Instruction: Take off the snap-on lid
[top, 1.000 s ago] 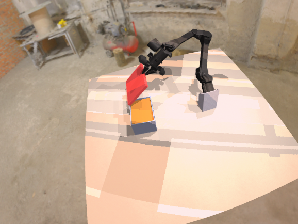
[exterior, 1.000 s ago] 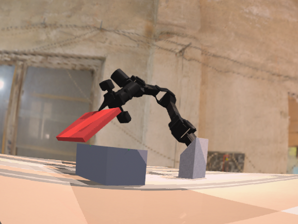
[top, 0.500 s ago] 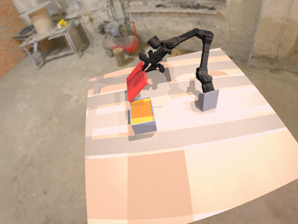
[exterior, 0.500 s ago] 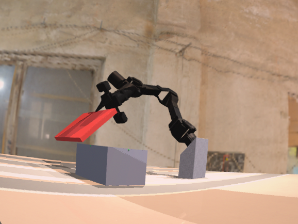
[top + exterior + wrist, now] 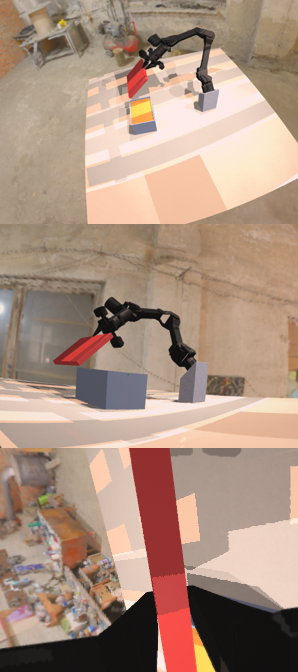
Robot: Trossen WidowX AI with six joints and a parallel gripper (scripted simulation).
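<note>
My gripper tip is now 60 mm short of the red lid and 50 mm above it. The rest, counted from my gripper tip: blue-grey storage box 220 mm to the left, 180 mm below, 90 mm ahead.
</note>
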